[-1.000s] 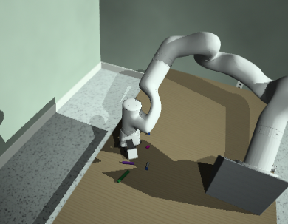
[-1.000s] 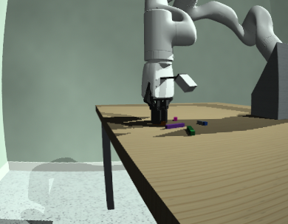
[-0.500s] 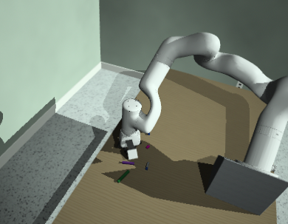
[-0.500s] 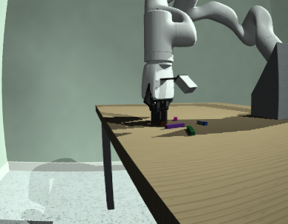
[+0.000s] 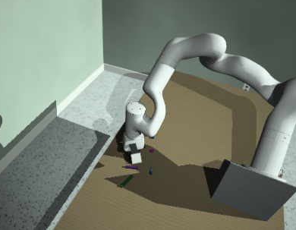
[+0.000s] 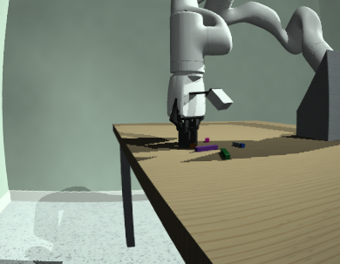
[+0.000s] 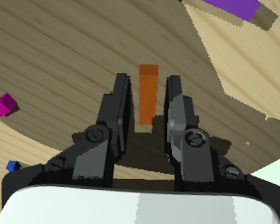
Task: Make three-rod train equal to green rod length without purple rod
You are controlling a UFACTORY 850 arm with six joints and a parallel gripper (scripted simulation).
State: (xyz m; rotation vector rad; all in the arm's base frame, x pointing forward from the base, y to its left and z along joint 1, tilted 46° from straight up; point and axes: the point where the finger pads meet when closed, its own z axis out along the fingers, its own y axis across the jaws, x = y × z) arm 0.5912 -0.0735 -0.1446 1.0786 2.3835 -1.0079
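Now: hand 12 cm past the grey rod, 3 cm to the right of it and 2 cm above it.
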